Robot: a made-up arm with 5 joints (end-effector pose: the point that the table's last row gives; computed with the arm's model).
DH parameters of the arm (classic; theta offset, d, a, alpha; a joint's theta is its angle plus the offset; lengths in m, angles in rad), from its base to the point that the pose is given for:
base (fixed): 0.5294 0 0.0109 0
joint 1: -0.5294 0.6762 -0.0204 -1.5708
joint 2: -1.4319 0 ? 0
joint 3: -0.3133 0 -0.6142 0
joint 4: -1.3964 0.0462 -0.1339 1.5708
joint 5: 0.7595 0 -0.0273 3.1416
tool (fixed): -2.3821 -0.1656 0 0
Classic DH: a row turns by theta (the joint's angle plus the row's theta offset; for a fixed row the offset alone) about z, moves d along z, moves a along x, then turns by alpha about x.
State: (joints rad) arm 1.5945 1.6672 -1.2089 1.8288 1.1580
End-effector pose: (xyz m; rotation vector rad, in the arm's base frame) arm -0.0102 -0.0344 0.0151 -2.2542 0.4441 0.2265
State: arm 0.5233 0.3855 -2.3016 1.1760 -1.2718
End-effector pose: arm 0.7817 0.5199 1.2855 -0.3089 -0.7864 1.7028
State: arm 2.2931 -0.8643 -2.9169 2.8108 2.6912
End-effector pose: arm 0.3088 -0.4167 1.3701 0.5905 0.7776 -0.3662
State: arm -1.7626 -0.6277 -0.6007 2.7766 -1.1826
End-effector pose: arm 0.0182 -0.2504 0.7376 1.5587 0.1536 -0.4581
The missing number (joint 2, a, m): 0.3699
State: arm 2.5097 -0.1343 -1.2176 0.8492 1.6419
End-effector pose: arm -0.6318 0.4405 0.9285 0.4538 0.2509 0.8490
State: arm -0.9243 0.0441 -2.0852 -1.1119 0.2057
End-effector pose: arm 0.2612 -0.2887 1.5729 1.1012 2.9319 -0.0096
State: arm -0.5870 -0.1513 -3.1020 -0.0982 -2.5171
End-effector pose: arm -0.2489 0.2651 1.7704 3.0104 0.0565 0.2608
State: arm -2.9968 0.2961 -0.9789 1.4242 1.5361
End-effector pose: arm -0.5543 -0.1027 0.4093 -0.5609 -0.6263 1.6605
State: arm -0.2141 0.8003 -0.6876 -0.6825 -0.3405
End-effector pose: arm 0.5436 -0.0747 0.2278 -0.1561 -0.5484 0.1230
